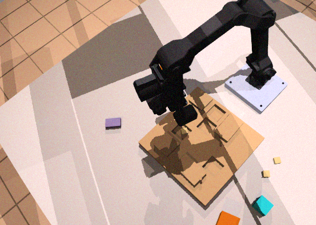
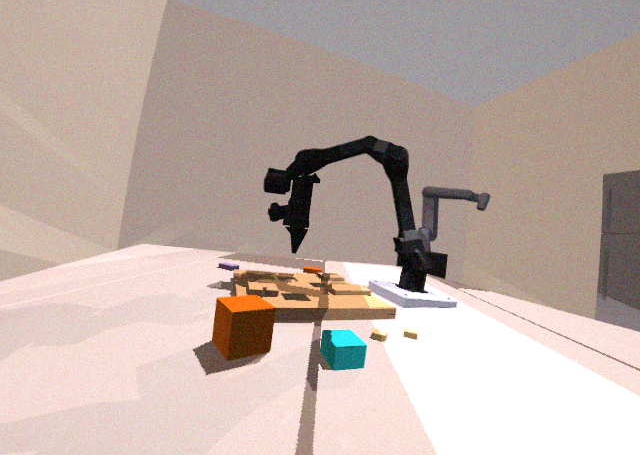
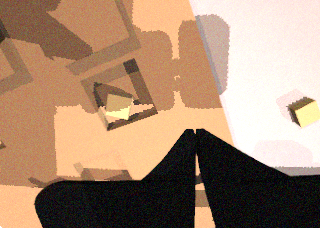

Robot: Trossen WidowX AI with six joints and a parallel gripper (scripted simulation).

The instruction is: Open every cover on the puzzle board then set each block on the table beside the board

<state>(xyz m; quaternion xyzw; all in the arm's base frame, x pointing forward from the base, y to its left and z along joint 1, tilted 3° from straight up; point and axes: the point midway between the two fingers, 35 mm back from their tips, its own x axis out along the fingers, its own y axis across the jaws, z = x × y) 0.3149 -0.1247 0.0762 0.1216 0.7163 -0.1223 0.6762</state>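
Now: the tan puzzle board 10 cm to the left of my gripper tip and 6 cm below it. Also, from my gripper tip: orange cube 16 cm ahead, 34 cm to the left, 6 cm below; then purple block 16 cm ahead, 16 cm to the right, 8 cm below; then flat orange block 13 cm behind, 17 cm to the right, 7 cm below.
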